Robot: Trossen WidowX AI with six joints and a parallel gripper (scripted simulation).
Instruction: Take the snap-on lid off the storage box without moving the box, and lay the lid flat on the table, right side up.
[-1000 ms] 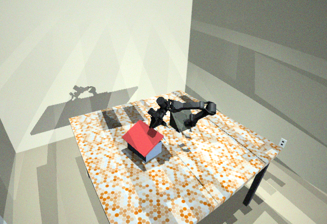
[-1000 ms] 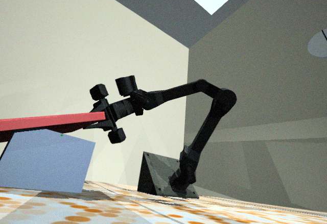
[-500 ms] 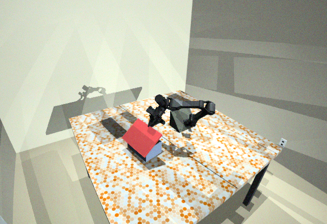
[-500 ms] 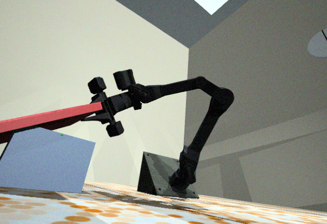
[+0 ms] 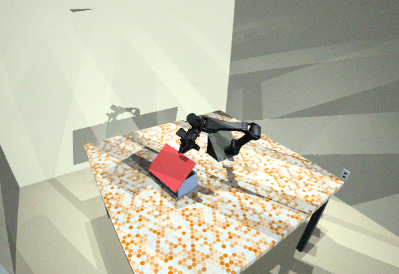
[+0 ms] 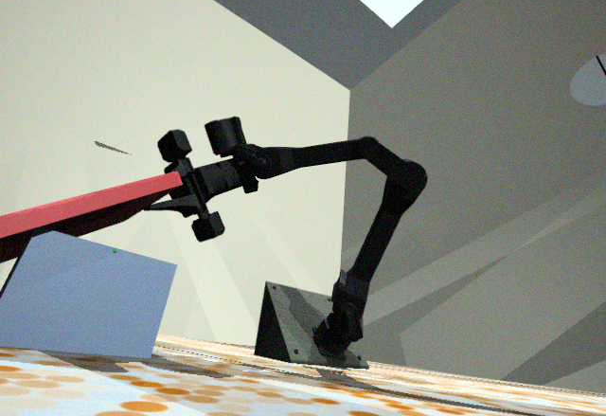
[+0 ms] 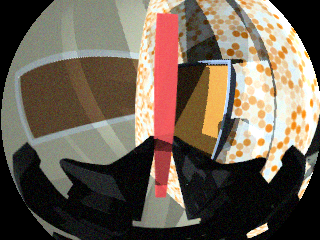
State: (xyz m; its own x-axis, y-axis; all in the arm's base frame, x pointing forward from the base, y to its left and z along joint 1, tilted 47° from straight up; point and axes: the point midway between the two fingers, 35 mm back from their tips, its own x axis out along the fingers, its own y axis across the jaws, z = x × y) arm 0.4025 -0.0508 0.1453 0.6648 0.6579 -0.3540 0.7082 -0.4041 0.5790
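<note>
Right now the lid is 6 cm ahead of my gripper tip, 5 cm below it and 1 cm to the left of it. Also, from my gripper tip: blue-grey storage box: 14 cm below, 3 cm ahead, 1 cm to the left.
</note>
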